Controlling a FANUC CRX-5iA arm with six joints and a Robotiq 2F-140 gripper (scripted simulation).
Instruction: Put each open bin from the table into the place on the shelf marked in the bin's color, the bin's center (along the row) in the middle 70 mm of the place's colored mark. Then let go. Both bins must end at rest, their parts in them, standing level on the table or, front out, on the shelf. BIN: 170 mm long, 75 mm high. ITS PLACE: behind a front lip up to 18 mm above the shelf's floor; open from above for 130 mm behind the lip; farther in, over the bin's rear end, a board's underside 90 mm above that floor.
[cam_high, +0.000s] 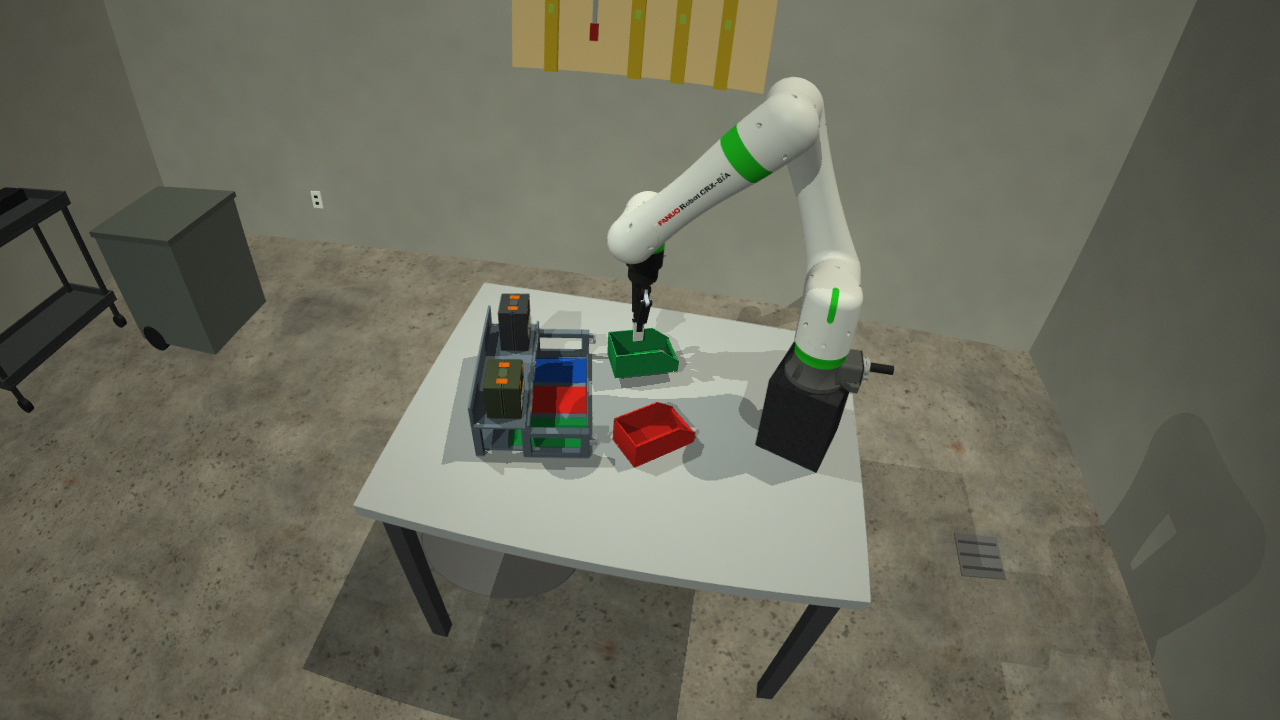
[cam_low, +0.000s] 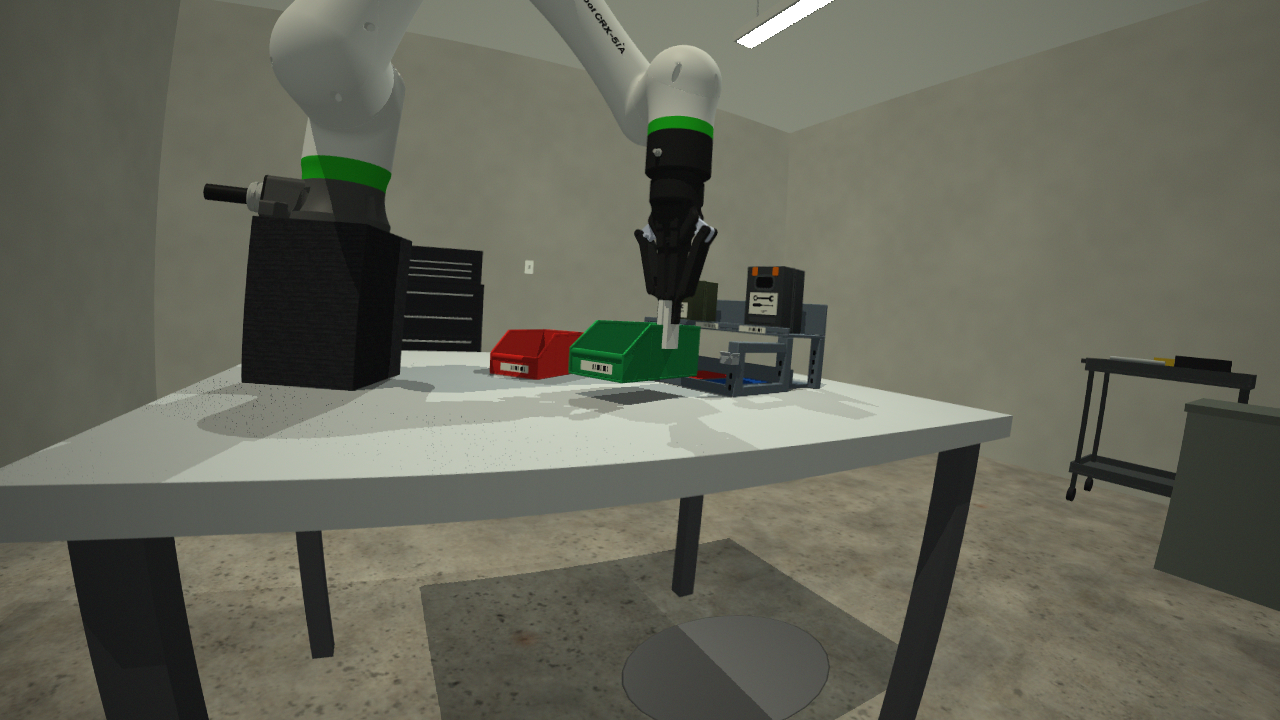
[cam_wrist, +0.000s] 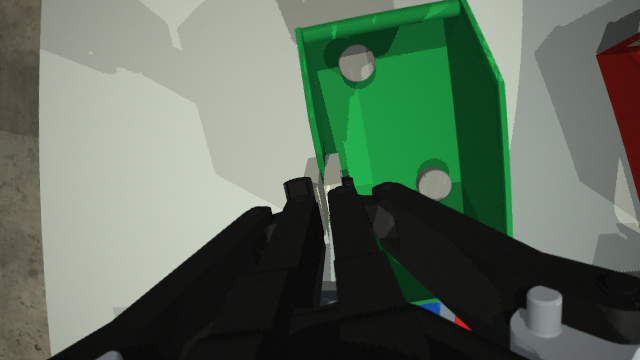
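Now: the green bin 2 cm behind my hand, 4 cm to the left of it and 4 cm below it. From my hand the other things lie so: red bin 10 cm behind, 29 cm to the left, 7 cm below.
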